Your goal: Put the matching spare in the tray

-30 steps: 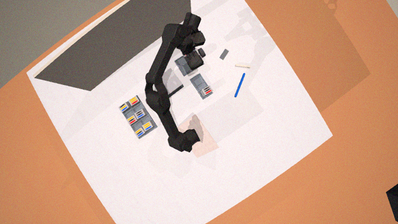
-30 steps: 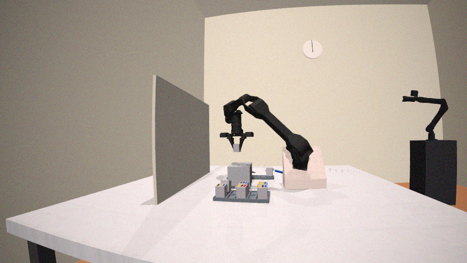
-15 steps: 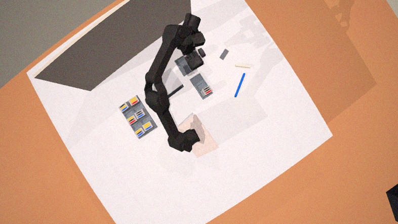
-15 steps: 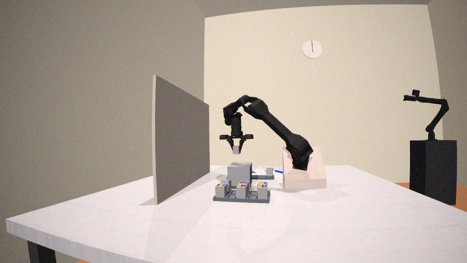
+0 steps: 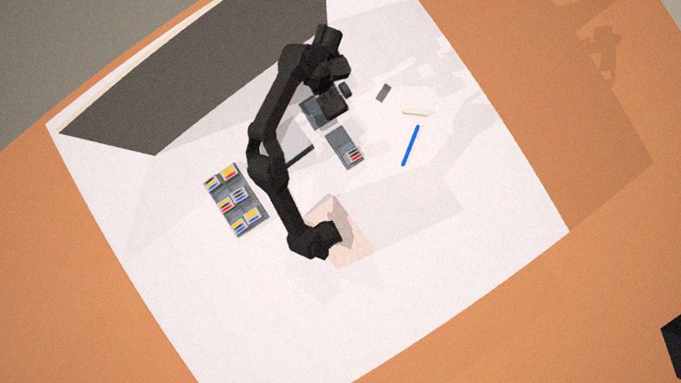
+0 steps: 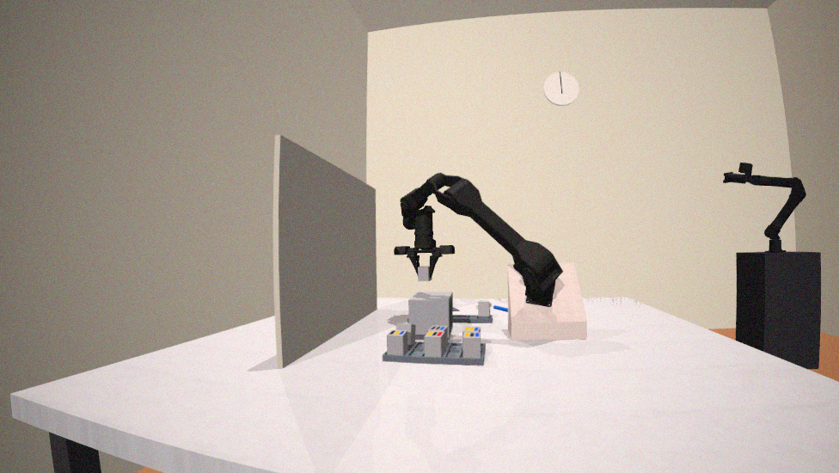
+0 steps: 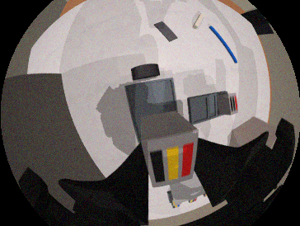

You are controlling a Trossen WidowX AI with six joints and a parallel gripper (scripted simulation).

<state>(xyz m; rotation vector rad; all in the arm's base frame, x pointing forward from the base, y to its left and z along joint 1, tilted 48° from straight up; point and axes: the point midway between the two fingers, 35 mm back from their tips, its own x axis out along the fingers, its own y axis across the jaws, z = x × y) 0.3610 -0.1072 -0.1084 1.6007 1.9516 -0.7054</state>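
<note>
Now: the dark grey tray 10 mm behind my gripper tip and 130 mm below it. The rest, counted from my gripper tip: blue pen (230 mm behind, 180 mm to the right, 130 mm below); then tall partition (170 mm ahead, 220 mm to the left, 90 mm above); then mounted unit (80 mm behind, 180 mm to the left, 80 mm below).
</note>
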